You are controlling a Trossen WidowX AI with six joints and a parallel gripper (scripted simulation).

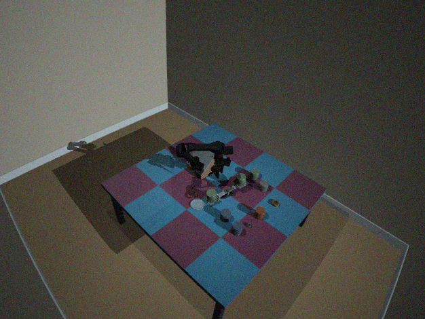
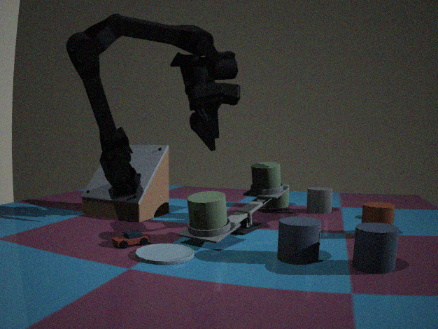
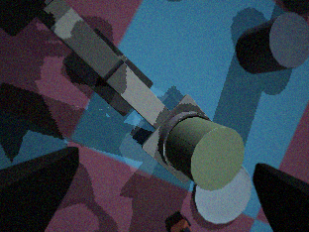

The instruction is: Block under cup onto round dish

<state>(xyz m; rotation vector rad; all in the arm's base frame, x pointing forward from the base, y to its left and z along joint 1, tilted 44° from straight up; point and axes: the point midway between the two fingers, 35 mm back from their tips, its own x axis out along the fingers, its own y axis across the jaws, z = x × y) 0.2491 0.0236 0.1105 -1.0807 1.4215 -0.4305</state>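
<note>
Right now my gripper tip is 13 cm above the green cup and 11 cm to the left of it. The rest, counted from my gripper tip: small balance 16 cm below, 6 cm ahead, 4 cm to the left; then red toy car 17 cm below, 15 cm to the right, 12 cm behind; then grey block 14 cm below, 9 cm to the right, 1 cm ahead.
</note>
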